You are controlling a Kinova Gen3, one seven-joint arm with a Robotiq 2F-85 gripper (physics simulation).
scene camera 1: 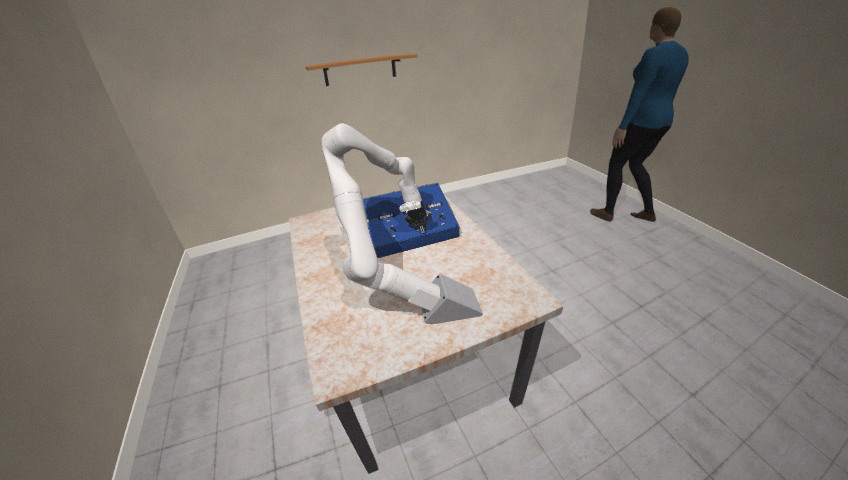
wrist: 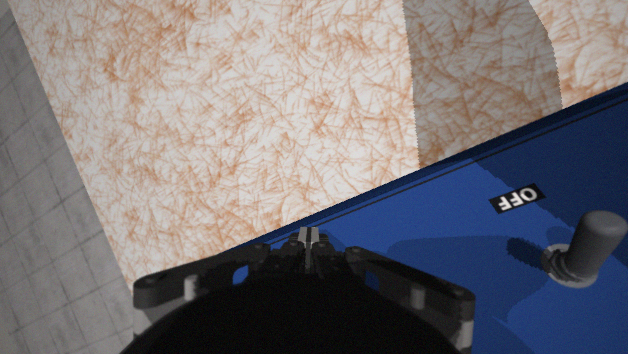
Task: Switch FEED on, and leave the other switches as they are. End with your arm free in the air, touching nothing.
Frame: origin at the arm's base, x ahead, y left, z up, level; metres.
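Where they show: gripper, fingertip midpoint: (scene camera 1: 423,232) (wrist: 309,239); arm's base, origin of the base link: (scene camera 1: 432,297).
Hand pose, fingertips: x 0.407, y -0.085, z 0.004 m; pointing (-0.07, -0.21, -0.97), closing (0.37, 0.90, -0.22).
Things, the pixels of their top centre, and the offset from my fingertips. "*": a spot on its surface instead. Level surfaces: height alone.
- grey toggle lever, surface spot: (wrist: 597,242) * 0.021 m ahead, 0.133 m left, 0.053 m up
- upside-down OFF label, surface spot: (wrist: 516,198) * 0.011 m ahead, 0.137 m left, 0.003 m up
- speckled table, its level: 0.073 m down
The blue switch panel (scene camera 1: 416,242) (wrist: 425,215) lies at the far end of the table. My gripper (scene camera 1: 422,228) (wrist: 309,239) is shut and empty, with its fingertips low over the panel's near edge; whether they touch it cannot be told. In the wrist view, a grey toggle lever (wrist: 597,242) stands to the right of the fingers, near an upside-down OFF label (wrist: 516,198). In the scene view, small switches show at the left (scene camera 1: 392,228) and right (scene camera 1: 441,217) of the gripper. Their names are too small to read. The FEED name and its lever position cannot be made out.
The speckled table (scene camera 1: 368,350) (wrist: 225,125) carries the arm's grey wedge base (scene camera 1: 455,302) toward its near right side. The arm passes over the panel's left part. A wooden wall shelf (scene camera 1: 361,61) hangs behind. A person (scene camera 1: 657,89) stands on the floor at the right.
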